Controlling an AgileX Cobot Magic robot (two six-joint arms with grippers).
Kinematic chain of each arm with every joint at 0, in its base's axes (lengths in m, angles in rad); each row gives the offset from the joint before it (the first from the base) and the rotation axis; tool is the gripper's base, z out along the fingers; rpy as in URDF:
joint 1: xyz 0 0 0.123 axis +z
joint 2: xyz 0 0 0 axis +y
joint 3: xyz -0.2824 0 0.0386 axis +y
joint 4: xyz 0.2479 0 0.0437 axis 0.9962 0 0.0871
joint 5: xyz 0 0 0 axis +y
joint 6: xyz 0.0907 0 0.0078 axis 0.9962 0 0.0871
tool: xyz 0 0 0 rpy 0 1.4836 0
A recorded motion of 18 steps. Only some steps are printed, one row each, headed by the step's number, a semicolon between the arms.
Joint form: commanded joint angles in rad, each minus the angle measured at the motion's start. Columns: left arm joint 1, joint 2, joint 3, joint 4, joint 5, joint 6; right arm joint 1, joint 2, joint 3, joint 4, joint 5, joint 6.
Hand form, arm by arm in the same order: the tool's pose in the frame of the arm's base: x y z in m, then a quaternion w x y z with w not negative. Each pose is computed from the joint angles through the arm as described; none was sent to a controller.
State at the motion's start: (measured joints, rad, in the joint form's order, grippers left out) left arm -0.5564 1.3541 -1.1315 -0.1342 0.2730 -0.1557; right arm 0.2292 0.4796 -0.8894 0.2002 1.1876 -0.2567
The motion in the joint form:
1: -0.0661 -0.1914 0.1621 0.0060 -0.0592 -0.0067; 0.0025 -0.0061 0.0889 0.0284 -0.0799 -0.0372
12: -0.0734 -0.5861 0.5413 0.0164 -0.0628 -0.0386; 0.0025 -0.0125 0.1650 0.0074 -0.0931 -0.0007
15: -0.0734 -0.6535 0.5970 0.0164 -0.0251 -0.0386; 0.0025 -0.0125 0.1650 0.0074 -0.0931 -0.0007
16: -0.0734 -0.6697 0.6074 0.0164 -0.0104 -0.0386; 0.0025 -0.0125 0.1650 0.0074 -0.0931 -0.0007
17: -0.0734 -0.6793 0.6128 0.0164 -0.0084 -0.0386; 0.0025 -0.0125 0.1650 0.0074 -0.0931 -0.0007
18: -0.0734 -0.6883 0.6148 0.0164 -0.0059 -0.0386; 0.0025 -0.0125 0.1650 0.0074 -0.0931 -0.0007
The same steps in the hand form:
1: 0.2109 -0.1544 0.3642 0.52161 0.14282 0.79748 -0.26750; 0.0503 0.0309 0.3508 0.42528 -0.23096 0.86926 0.10084
12: 0.1299 -0.0974 0.3192 0.52495 0.13548 0.79314 -0.27750; 0.0544 0.0300 0.3295 0.39812 -0.21420 0.88654 0.09828
15: 0.1172 -0.0887 0.3075 0.51495 0.13820 0.80035 -0.27417; 0.0544 0.0300 0.3295 0.39812 -0.21420 0.88654 0.09828
16: 0.1141 -0.0866 0.3051 0.51148 0.13921 0.80277 -0.27307; 0.0544 0.0300 0.3295 0.39812 -0.21420 0.88654 0.09828
17: 0.1125 -0.0855 0.3044 0.51225 0.13921 0.80212 -0.27354; 0.0544 0.0300 0.3295 0.39812 -0.21420 0.88654 0.09828
18: 0.1111 -0.0845 0.3048 0.51386 0.13914 0.80080 -0.27443; 0.0544 0.0300 0.3295 0.39812 -0.21420 0.88654 0.09828

